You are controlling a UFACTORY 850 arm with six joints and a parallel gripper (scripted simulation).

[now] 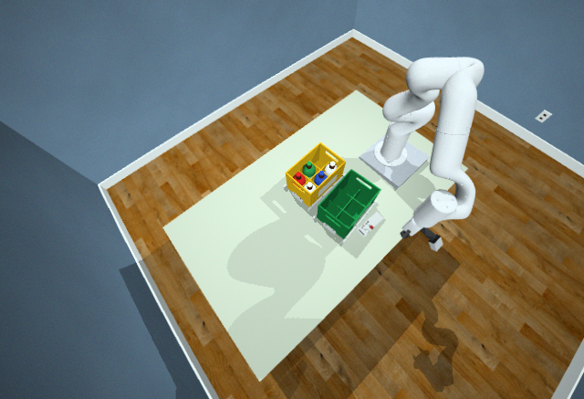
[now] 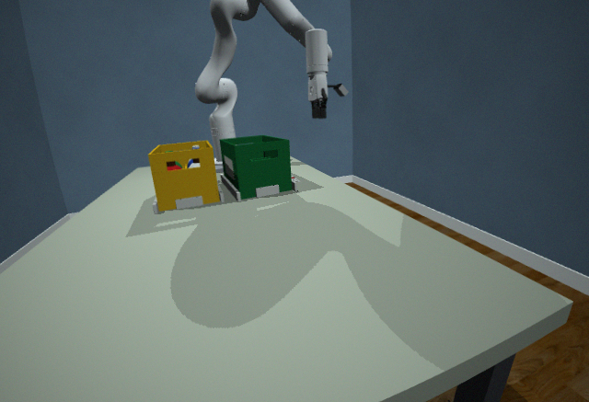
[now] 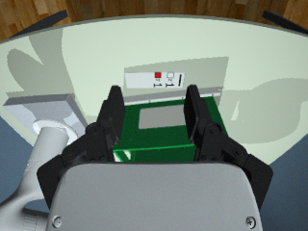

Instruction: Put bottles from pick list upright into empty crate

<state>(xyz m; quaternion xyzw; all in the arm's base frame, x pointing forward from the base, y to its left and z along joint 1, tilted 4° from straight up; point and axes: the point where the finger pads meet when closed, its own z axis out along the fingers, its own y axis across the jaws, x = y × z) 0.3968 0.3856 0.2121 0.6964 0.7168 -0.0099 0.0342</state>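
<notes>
Right now my hand is 480 mm to the left of the blue-label bottle, 160 mm above it and 60 mm short of it. The rest, counted from my hand: pick list 250 mm below, 150 mm to the right; then green crate 290 mm to the right, 170 mm below, 50 mm ahead; then yellow crate 530 mm to the right, 170 mm below, 70 mm ahead.
</notes>
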